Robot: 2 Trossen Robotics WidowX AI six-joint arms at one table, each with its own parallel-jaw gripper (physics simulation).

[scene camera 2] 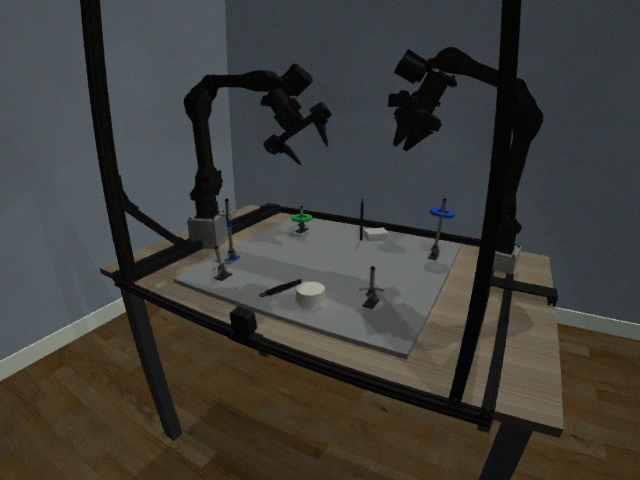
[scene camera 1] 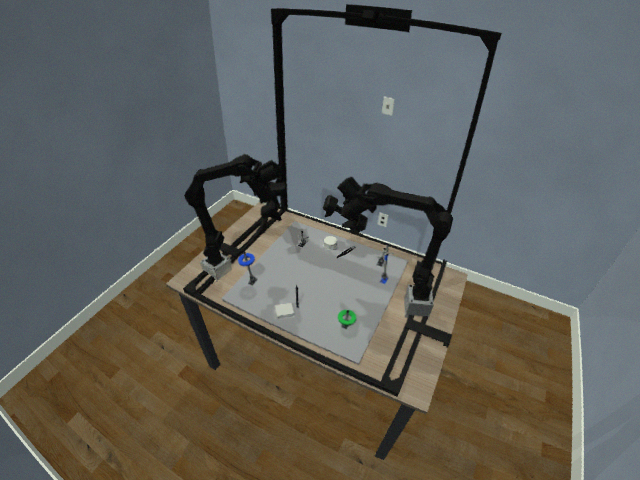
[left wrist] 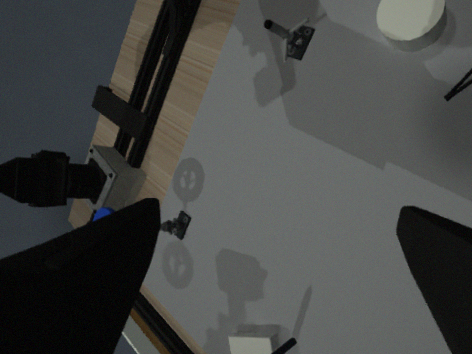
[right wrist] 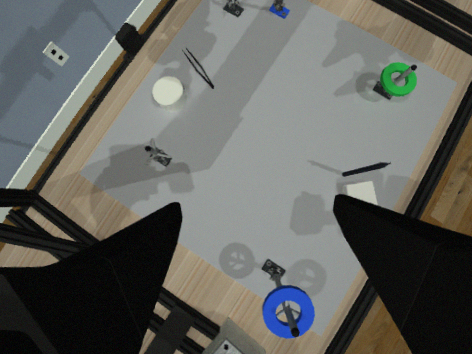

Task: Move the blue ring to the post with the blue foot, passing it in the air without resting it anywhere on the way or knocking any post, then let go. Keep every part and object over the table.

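Pixels of known places: left gripper, fingertip midpoint: point(scene camera 2: 313, 155) point(scene camera 1: 333, 221) point(left wrist: 278, 215); right gripper, fingertip midpoint: point(scene camera 2: 399, 147) point(scene camera 1: 280, 214) point(right wrist: 257, 206); left arm's base, link origin: point(scene camera 2: 207, 215) point(scene camera 1: 420, 294); right arm's base, link origin: point(scene camera 2: 502, 248) point(scene camera 1: 215, 260) point(left wrist: 93, 180).
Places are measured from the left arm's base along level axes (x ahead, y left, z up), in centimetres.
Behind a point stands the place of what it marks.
The blue ring point(scene camera 1: 246, 264) @[x 72.4, y -0.4, z 5.4 cm] point(scene camera 2: 442, 215) @[x 73.0, y -6.9, z 5.4 cm] point(right wrist: 270, 313) @[x 74.0, y -5.9, z 5.5 cm] sits high around a tall post with a dark foot point(scene camera 1: 252, 280) @[x 72.1, y -3.3, z -7.3 cm] point(scene camera 2: 434, 255) @[x 72.3, y -4.6, z -7.7 cm] point(right wrist: 273, 269) @[x 71.7, y -4.2, z -6.6 cm]. In the left wrist view part of the blue ring point(left wrist: 103, 214) @[x 74.0, y -6.0, z 5.5 cm] shows behind a finger. The post with the blue foot point(scene camera 1: 384, 280) @[x 14.0, y -13.3, z -8.0 cm] point(scene camera 2: 233, 258) @[x 14.7, y -14.9, z -7.7 cm] point(right wrist: 279, 11) @[x 14.9, y -14.1, z -7.7 cm] stands upright at the mat's other side, with blue on its shaft too. My left gripper point(scene camera 2: 313, 155) @[x 38.6, y -14.2, z 21.8 cm] point(left wrist: 278, 215) @[x 38.6, y -14.2, z 21.8 cm] is open and empty, high above the mat. My right gripper point(scene camera 2: 401, 147) @[x 59.8, y -12.3, z 24.0 cm] point(right wrist: 257, 206) @[x 59.8, y -12.3, z 24.0 cm] is open and empty, also high up, apart from the blue ring.
A green ring point(scene camera 1: 347, 323) @[x 28.7, y 15.8, z -3.5 cm] point(right wrist: 386, 83) @[x 30.9, y 10.1, z -3.4 cm] is on a short post. Short posts point(scene camera 1: 302, 238) point(scene camera 2: 220, 264) stand near the mat's edge. A white cylinder point(scene camera 1: 330, 242) @[x 40.8, y -31.8, z -5.0 cm] point(scene camera 2: 310, 296) @[x 41.5, y -36.6, z -5.3 cm], tweezers point(scene camera 1: 345, 252) @[x 33.0, y -28.2, z -7.8 cm], an upright dark pen point(scene camera 2: 361, 219) @[x 49.8, y 6.6, z -1.4 cm] and a white block point(scene camera 1: 284, 310) @[x 54.4, y 11.1, z -6.5 cm] are on the mat.
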